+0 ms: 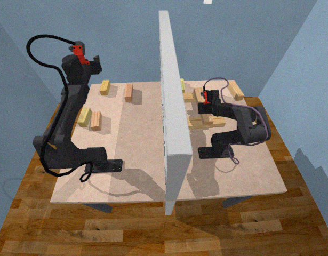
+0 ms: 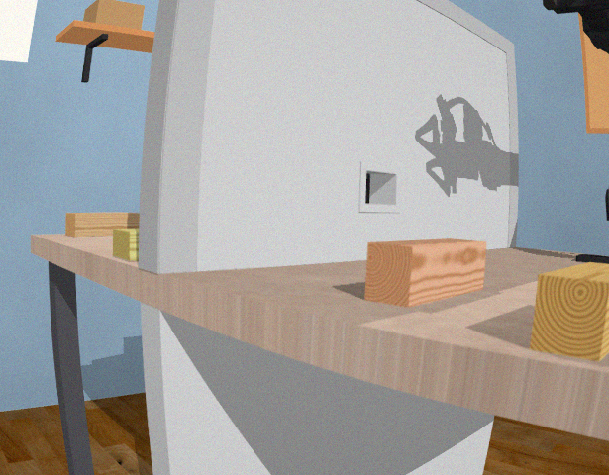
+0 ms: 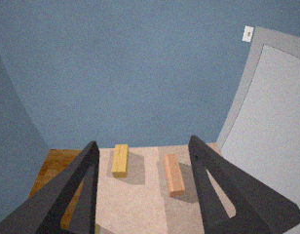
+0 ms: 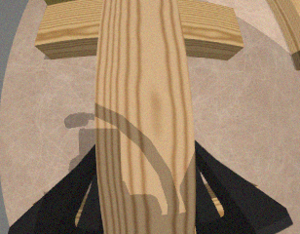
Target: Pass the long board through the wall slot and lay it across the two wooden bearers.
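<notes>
Right now the long board is 20 mm ahead of my right hand. From my right hand the other things lie so: orange block: 260 mm ahead, 490 mm to the left, 40 mm below; then yellow block: 350 mm ahead, 680 mm to the left, 40 mm below; then yellow-green offcut: 290 mm ahead, 100 mm to the left, 40 mm below.
</notes>
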